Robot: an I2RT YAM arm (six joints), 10 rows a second.
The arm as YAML. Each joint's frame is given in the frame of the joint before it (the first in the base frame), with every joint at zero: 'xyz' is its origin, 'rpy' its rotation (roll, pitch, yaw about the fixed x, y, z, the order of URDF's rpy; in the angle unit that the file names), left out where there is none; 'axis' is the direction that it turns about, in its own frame. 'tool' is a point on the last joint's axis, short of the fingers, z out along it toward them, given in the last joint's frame.
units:
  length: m
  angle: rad
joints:
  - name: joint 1
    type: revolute
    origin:
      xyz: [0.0, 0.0, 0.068]
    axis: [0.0, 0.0, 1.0]
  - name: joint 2
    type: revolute
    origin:
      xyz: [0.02, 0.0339, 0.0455]
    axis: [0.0, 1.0, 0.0]
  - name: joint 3
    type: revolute
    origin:
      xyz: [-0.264, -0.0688, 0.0]
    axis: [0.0, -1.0, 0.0]
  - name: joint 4
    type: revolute
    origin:
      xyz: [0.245, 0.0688, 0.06]
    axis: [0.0, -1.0, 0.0]
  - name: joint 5
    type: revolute
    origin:
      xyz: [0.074, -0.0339, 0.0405]
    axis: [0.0, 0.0, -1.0]
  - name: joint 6
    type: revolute
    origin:
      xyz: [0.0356, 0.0, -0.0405]
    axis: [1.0, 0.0, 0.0]
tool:
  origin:
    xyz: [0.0, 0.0, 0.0]
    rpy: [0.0, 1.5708, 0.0]
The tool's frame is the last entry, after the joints.
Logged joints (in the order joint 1, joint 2, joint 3, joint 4, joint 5, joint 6), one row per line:
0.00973, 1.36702, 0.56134, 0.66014, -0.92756, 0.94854
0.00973, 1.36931, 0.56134, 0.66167, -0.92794, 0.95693
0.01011, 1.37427, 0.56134, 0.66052, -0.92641, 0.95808
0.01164, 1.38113, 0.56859, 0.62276, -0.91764, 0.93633
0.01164, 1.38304, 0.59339, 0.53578, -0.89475, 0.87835
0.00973, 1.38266, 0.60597, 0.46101, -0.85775, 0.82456
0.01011, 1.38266, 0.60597, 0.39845, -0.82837, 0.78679
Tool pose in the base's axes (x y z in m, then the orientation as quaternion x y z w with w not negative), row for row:
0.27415, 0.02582, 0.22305, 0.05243, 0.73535, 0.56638, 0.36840
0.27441, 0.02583, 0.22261, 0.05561, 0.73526, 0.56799, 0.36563
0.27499, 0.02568, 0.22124, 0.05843, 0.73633, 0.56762, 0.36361
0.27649, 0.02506, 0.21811, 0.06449, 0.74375, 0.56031, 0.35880
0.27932, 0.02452, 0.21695, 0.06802, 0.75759, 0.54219, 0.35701
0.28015, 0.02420, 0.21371, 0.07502, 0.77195, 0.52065, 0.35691
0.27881, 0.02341, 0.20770, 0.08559, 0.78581, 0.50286, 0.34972
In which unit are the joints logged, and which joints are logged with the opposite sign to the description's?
The joints are logged in radians. Opposite sign: joint 1.
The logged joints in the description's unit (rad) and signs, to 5 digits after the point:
-0.00973, 1.36702, 0.56134, 0.66014, -0.92756, 0.94854
-0.00973, 1.36931, 0.56134, 0.66167, -0.92794, 0.95693
-0.01011, 1.37427, 0.56134, 0.66052, -0.92641, 0.95808
-0.01164, 1.38113, 0.56859, 0.62276, -0.91764, 0.93633
-0.01164, 1.38304, 0.59339, 0.53578, -0.89475, 0.87835
-0.00973, 1.38266, 0.60597, 0.46101, -0.85775, 0.82456
-0.01011, 1.38266, 0.60597, 0.39845, -0.82837, 0.78679

